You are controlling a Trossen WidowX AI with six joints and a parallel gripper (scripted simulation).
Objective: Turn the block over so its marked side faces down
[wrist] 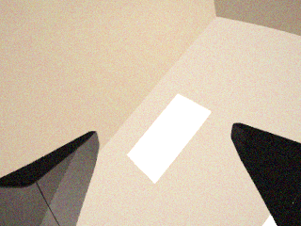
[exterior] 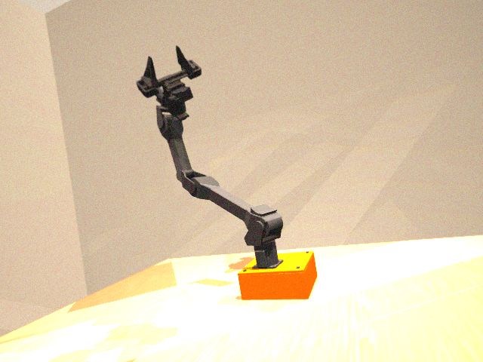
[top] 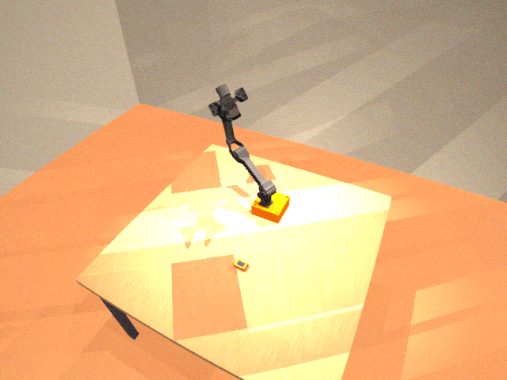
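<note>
Right now the orange block is 32 cm ahead of my gripper tip, 27 cm to the left of it and 66 cm below it.
</note>
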